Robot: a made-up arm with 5 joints. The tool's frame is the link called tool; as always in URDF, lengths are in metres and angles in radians.
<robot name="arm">
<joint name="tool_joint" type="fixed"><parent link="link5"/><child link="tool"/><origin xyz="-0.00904 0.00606 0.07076" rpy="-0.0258 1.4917 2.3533"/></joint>
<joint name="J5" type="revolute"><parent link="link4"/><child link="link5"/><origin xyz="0.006 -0.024 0.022" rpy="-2.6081 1.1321 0.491"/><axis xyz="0 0 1"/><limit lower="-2.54" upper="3.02"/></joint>
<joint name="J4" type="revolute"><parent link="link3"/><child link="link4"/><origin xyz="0.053 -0.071 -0.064"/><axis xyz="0 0 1"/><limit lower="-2.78" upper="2.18"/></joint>
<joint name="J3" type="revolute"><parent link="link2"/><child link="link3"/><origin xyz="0.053 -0.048 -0.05" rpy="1.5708 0 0"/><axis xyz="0 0 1"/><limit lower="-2.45" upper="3.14"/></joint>
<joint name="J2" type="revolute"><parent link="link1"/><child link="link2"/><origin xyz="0.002 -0.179 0.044" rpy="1.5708 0 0"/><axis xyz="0 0 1"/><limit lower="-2.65" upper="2.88"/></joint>
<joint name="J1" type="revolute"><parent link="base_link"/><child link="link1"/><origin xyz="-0.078 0.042 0.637" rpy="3.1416 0 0"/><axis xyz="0 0 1"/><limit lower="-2.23" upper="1.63"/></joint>
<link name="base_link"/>
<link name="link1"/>
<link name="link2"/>
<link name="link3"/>
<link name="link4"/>
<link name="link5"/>
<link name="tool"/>
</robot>
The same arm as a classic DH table. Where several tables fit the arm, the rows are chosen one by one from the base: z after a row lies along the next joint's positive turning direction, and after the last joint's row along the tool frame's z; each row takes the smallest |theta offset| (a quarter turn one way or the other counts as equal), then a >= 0, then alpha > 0; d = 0 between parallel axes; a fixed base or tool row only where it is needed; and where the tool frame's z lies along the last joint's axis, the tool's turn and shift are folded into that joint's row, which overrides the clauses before.
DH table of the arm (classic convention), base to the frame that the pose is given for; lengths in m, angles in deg. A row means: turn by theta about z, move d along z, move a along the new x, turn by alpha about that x. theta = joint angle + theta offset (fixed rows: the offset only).
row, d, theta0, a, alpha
base (fixed), 0, -28.3, -0.0886, 180
J1, -0.593, -28.3, 0.002, 90
J2, 0.129, 0, 0.053, 90
J3, 0, -53.26, 0.0886, 0
J4, 0.0028, -41.73, 0.0234, 111.45
J5, 0.0612, -57.1, -0.0019, -85.47
tool (fixed), 0.0108, 89.88, 0, 0
Joint limits (deg, base to tool): -127.77..93.39 -151.83..165.01 -140.37..179.91 -159.28..124.9 -145.53..173.03

